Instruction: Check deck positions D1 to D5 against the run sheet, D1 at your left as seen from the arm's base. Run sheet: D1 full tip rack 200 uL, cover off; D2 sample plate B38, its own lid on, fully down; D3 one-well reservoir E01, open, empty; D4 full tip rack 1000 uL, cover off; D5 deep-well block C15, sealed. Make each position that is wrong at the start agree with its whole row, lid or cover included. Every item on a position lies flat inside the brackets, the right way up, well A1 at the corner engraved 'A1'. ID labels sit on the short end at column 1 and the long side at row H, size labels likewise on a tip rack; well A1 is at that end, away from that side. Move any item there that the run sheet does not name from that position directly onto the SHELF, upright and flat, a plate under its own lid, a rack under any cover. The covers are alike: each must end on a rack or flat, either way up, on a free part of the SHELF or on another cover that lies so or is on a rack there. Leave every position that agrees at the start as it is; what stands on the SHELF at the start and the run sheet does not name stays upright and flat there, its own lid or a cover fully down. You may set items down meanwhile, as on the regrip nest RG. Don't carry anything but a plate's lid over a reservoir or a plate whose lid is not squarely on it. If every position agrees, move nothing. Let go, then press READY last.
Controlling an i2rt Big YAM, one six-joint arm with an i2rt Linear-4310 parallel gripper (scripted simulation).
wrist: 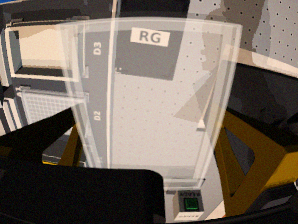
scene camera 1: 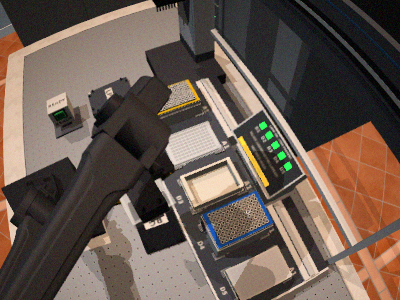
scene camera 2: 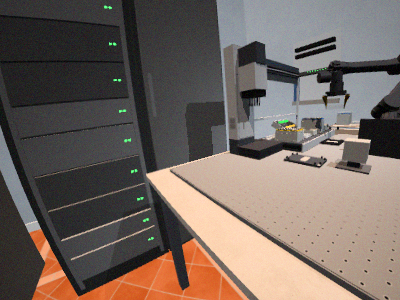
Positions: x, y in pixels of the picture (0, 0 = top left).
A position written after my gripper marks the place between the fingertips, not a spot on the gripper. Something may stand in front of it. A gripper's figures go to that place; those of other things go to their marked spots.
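Labels:
A one-well reservoir (wrist: 36, 53) is 0.33 m from the lens, as I see it. My own gripper (wrist: 148, 110) is 0.13 m from the lens.

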